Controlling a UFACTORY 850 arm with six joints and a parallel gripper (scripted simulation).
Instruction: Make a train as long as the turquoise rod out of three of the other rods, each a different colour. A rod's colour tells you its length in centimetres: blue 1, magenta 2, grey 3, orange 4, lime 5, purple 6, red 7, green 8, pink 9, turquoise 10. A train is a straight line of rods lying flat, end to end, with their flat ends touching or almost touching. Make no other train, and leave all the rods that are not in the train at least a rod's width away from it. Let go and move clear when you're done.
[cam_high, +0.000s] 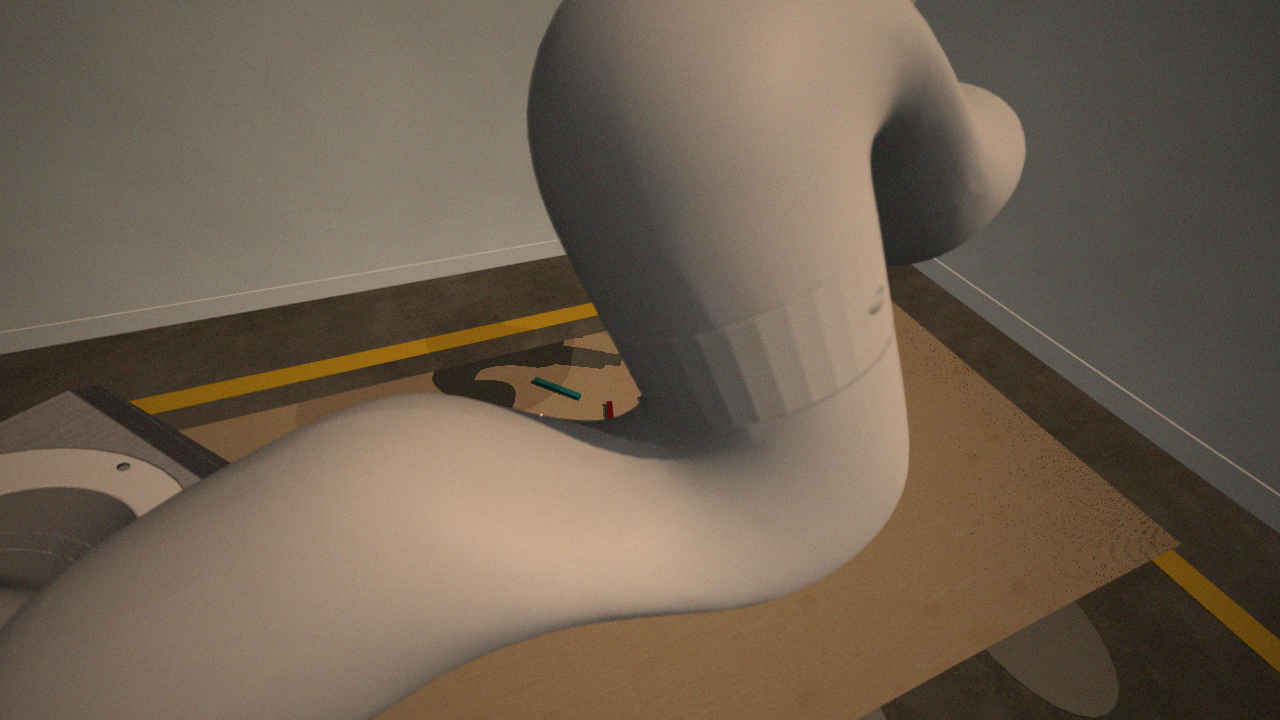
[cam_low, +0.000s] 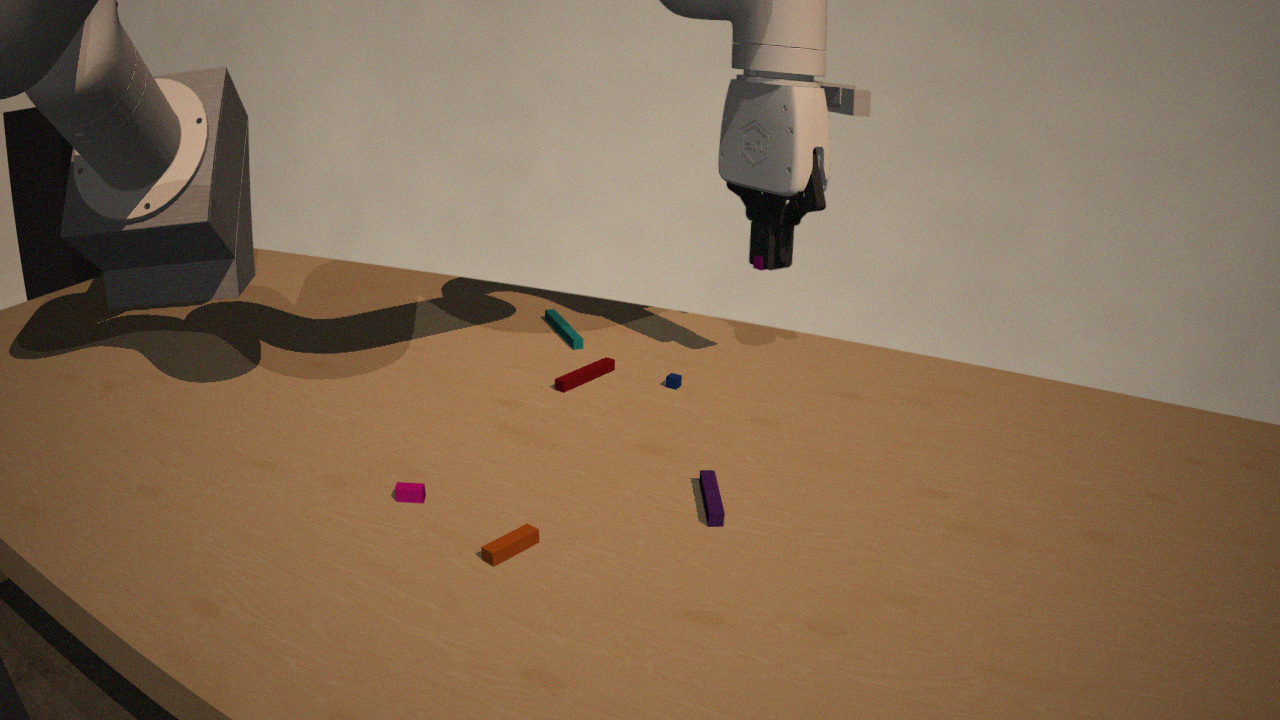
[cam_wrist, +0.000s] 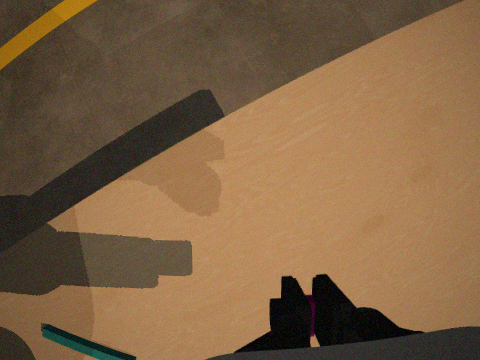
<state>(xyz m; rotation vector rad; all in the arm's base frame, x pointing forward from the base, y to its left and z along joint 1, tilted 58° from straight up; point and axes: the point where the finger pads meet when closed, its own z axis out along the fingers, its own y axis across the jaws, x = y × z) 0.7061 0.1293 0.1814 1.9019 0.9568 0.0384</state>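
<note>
The blue rod is 120 mm below my hand, 80 mm behind it and 50 mm to the right of it. From my hand the other things lie so: purple rod (250 mm to the right, 120 mm below, 50 mm behind); red rod (160 mm behind, 120 mm below, 40 mm to the right); turquoise rod (200 mm behind, 120 mm below, 80 mm to the left).
</note>
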